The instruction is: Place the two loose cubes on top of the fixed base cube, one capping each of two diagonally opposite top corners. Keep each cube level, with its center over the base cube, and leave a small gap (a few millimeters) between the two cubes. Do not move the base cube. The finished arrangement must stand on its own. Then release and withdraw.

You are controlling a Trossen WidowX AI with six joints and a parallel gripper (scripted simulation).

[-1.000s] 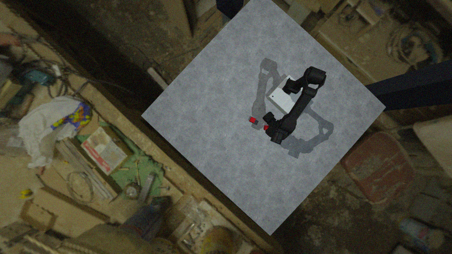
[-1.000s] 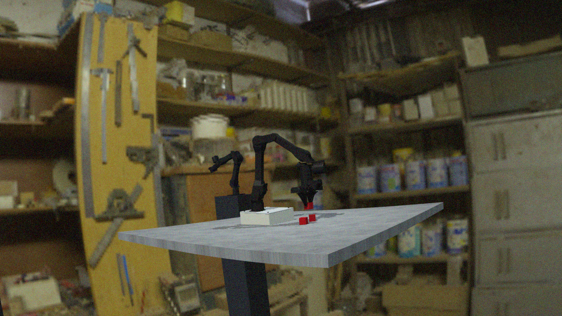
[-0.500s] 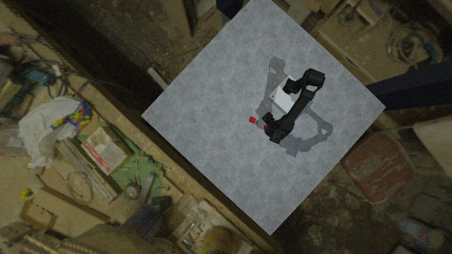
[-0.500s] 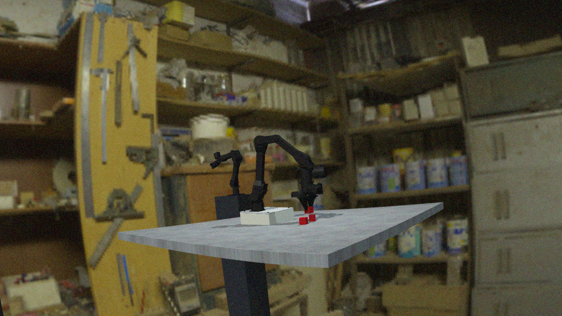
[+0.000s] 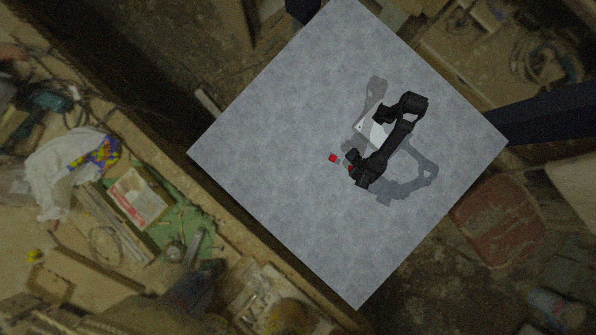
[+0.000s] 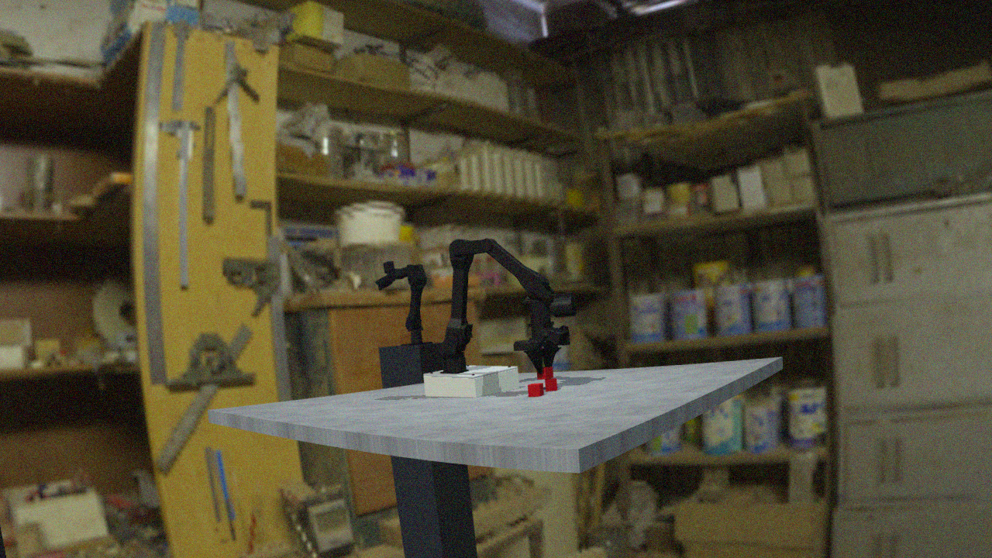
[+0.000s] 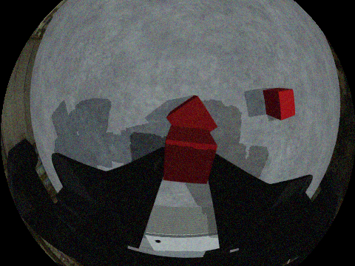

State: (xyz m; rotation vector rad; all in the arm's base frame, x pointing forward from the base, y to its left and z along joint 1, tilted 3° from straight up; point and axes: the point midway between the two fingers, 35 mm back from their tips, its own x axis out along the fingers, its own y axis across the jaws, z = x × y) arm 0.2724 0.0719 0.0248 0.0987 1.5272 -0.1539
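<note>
Now: gripper tip 40 mm short of the red cube, 120 mm to the left of it and 30 mm above it.
</note>
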